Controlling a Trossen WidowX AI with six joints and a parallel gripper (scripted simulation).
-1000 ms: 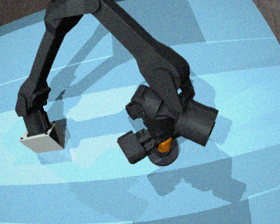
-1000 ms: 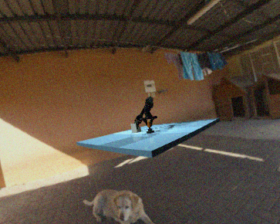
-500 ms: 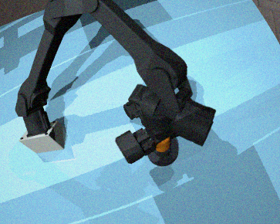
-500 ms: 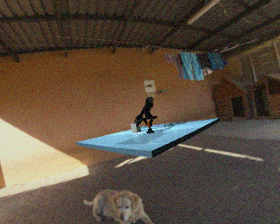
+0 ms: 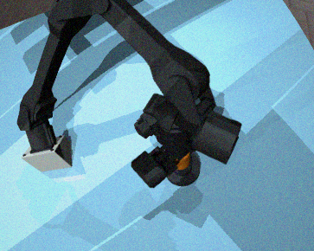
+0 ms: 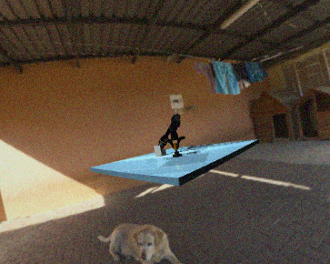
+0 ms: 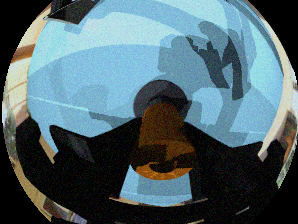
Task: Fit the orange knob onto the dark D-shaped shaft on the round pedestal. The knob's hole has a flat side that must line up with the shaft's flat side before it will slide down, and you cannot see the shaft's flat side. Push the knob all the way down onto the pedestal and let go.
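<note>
The dark round pedestal lies 40 mm below my gripper tip. From my gripper tip the other things lie so: orange knob: 20 mm above.
</note>
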